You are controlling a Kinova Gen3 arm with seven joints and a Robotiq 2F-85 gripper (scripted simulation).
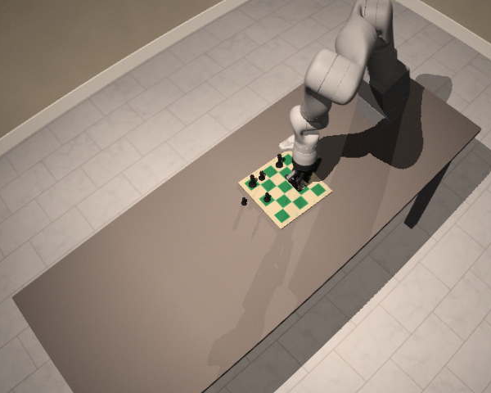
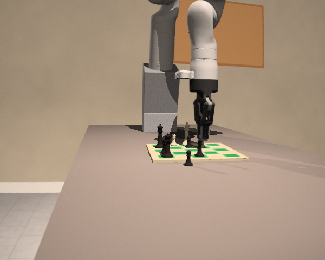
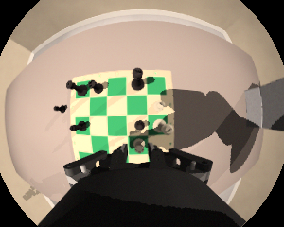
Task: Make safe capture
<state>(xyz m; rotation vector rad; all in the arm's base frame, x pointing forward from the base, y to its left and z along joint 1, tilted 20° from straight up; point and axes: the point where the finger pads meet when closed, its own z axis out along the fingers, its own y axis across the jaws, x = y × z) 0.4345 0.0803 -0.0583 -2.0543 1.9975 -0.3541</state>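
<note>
The white rook is 20 mm below my hand. Round my hand: white pawn: 70 mm to the right, 40 mm behind, 30 mm below; board: 40 mm to the right, 40 mm below, 40 mm ahead; white king: 40 mm to the right, 40 mm behind, 10 mm below.
</note>
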